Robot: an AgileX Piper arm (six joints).
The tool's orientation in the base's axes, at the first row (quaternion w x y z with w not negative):
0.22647, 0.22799, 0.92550, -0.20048
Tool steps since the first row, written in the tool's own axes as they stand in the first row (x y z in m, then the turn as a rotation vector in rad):
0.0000, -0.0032, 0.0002, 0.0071, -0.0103, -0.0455
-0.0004, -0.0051, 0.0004, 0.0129, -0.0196, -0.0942
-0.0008, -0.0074, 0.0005, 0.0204, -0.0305, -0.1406
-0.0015, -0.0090, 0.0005, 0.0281, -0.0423, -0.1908
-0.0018, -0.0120, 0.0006, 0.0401, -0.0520, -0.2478
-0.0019, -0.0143, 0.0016, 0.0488, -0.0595, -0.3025
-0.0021, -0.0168, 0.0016, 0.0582, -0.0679, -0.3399
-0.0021, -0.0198, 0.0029, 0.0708, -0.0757, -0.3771
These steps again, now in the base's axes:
-0.0016, -0.0027, 0.0007, -0.0258, 0.0155, 0.0363
-0.0022, -0.0045, 0.0012, -0.0512, 0.0330, 0.0756
-0.0030, -0.0065, 0.0020, -0.0779, 0.0486, 0.1126
-0.0033, -0.0081, 0.0028, -0.1065, 0.0653, 0.1529
-0.0045, -0.0107, 0.0036, -0.1397, 0.0884, 0.1959
-0.0053, -0.0131, 0.0035, -0.1684, 0.1111, 0.2382
-0.0064, -0.0152, 0.0043, -0.1924, 0.1251, 0.2662
-0.0075, -0.0182, 0.0040, -0.2186, 0.1406, 0.2922

